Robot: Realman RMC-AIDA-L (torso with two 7-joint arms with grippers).
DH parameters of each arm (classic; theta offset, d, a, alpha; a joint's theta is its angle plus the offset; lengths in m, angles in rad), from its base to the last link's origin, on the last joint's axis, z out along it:
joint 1: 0 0.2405 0 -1.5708
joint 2: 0 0 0 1.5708
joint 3: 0 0.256 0 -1.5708
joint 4: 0 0 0 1.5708
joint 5: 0 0.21 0 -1.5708
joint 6: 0 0 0 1.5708
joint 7: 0 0.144 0 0
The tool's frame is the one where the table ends.
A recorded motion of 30 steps. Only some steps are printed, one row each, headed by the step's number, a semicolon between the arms.
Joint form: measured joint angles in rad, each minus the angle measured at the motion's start. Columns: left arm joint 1, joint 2, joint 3, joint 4, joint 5, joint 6, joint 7; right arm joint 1, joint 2, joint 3, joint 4, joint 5, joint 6, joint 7.
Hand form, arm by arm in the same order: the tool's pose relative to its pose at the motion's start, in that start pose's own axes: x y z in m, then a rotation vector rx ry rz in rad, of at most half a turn. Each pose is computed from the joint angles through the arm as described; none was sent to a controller.
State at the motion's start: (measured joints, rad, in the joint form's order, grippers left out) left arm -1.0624 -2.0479 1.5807 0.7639 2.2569 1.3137 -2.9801; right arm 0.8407 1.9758 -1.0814 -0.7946 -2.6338 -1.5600 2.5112
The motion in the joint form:
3: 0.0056 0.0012 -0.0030 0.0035 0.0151 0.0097 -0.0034; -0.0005 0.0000 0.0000 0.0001 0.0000 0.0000 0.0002
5: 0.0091 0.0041 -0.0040 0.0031 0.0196 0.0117 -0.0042; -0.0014 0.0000 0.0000 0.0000 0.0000 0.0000 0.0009
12: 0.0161 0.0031 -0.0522 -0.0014 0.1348 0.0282 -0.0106; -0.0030 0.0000 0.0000 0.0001 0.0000 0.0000 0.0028
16: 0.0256 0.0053 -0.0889 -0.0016 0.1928 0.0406 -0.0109; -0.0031 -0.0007 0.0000 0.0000 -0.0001 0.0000 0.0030
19: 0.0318 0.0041 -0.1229 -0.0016 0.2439 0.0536 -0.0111; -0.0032 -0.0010 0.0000 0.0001 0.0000 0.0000 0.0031
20: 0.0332 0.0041 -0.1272 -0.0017 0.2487 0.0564 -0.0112; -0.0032 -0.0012 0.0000 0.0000 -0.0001 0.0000 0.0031
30: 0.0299 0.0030 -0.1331 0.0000 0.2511 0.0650 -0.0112; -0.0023 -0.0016 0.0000 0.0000 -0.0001 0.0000 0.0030
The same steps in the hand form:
3: -0.0024 -0.0032 -0.0004 0.0113 -0.0089 -0.0044; 0.0002 -0.0001 0.0001 -0.0002 0.0003 0.0007
5: -0.0035 -0.0059 -0.0009 0.0168 -0.0111 -0.0091; 0.0005 -0.0002 0.0002 -0.0003 0.0005 0.0022
12: -0.0070 -0.0247 -0.0051 0.0989 -0.0228 -0.0280; 0.0012 -0.0005 0.0005 -0.0007 0.0012 0.0056
16: -0.0100 -0.0366 -0.0090 0.1345 -0.0264 -0.0491; 0.0012 -0.0008 0.0003 0.0001 0.0011 0.0060
19: -0.0128 -0.0453 -0.0119 0.1623 -0.0321 -0.0669; 0.0013 -0.0009 0.0002 0.0002 0.0010 0.0063
20: -0.0135 -0.0463 -0.0122 0.1640 -0.0339 -0.0704; 0.0013 -0.0010 0.0001 0.0005 0.0010 0.0064
30: -0.0131 -0.0451 -0.0131 0.1614 -0.0373 -0.0701; 0.0009 -0.0010 -0.0002 0.0011 0.0006 0.0056

